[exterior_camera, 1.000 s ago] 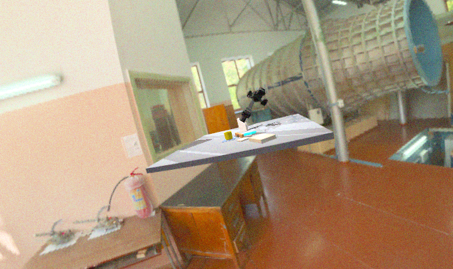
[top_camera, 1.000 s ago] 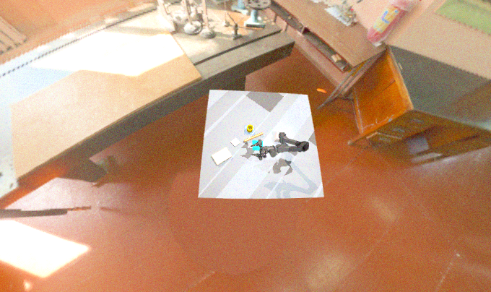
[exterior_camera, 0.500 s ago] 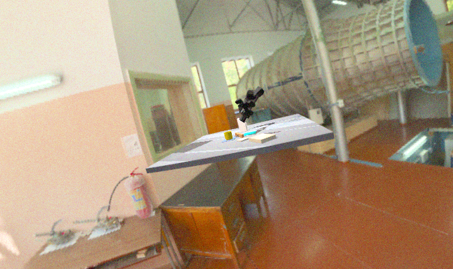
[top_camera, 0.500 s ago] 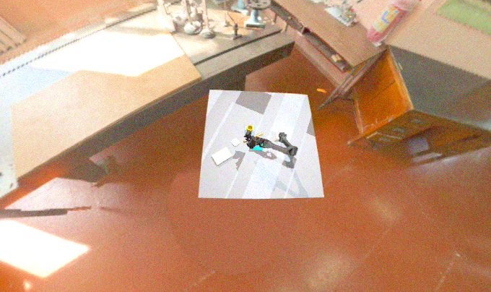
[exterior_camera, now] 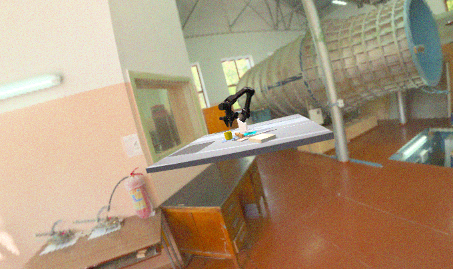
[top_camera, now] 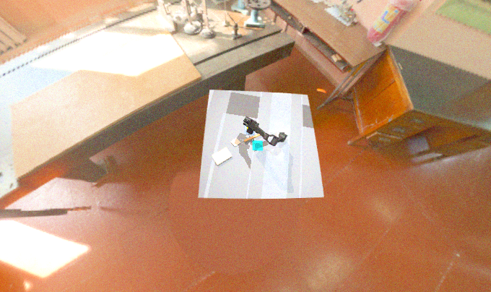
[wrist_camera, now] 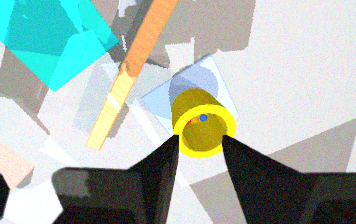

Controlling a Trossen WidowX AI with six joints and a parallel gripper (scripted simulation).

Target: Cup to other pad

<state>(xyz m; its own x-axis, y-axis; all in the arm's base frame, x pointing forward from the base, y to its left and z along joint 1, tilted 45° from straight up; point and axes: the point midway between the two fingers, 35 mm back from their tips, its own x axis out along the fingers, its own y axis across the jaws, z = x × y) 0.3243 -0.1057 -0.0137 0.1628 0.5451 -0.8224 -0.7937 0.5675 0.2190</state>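
The yellow cup is 70 mm below my gripper tip and 30 mm to the right of it. Also, from my gripper tip: pale blue pad (120 mm below, 30 mm to the right); wooden bar (100 mm below, 70 mm to the left, 40 mm behind); blue marble (90 mm below, 40 mm to the right).
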